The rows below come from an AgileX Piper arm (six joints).
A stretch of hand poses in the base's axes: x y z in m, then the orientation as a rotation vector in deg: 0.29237, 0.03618, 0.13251, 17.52, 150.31, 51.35; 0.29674, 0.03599, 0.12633, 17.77, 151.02, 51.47; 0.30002, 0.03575, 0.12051, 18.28, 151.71, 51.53; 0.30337, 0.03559, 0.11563, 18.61, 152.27, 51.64; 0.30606, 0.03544, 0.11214, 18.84, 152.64, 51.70; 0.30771, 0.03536, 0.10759, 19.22, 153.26, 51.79; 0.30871, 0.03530, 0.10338, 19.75, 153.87, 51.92; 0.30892, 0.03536, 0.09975, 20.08, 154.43, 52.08; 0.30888, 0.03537, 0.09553, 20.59, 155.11, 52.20; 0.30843, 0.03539, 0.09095, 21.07, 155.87, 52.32; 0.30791, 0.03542, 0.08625, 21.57, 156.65, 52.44; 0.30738, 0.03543, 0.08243, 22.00, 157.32, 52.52; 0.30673, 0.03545, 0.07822, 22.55, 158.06, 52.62; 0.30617, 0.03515, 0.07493, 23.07, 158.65, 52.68; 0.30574, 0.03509, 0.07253, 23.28, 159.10, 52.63
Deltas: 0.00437, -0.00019, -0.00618, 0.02, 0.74, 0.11; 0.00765, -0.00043, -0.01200, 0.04, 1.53, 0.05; 0.01100, -0.00059, -0.01688, 0.09, 2.16, 0.06; 0.01369, -0.00074, -0.02037, 0.11, 2.57, 0.06; 0.01534, -0.00082, -0.02492, 0.14, 3.27, 0.06; 0.01634, -0.00088, -0.02913, 0.22, 4.01, -0.03; 0.01655, -0.00082, -0.03276, 0.30, 4.65, 0.00; 0.01651, -0.00081, -0.03698, 0.36, 5.44, -0.05; 0.01606, -0.00079, -0.04156, 0.41, 6.30, -0.04; 0.01554, -0.00076, -0.04626, 0.46, 7.18, -0.04; 0.01501, -0.00075, -0.05008, 0.49, 7.93, -0.05; 0.01436, -0.00073, -0.05429, 0.54, 8.79, -0.09; 0.01380, -0.00103, -0.05758, 0.57, 9.50, -0.18; 0.01337, -0.00109, -0.05998, 0.51, 9.96, -0.15
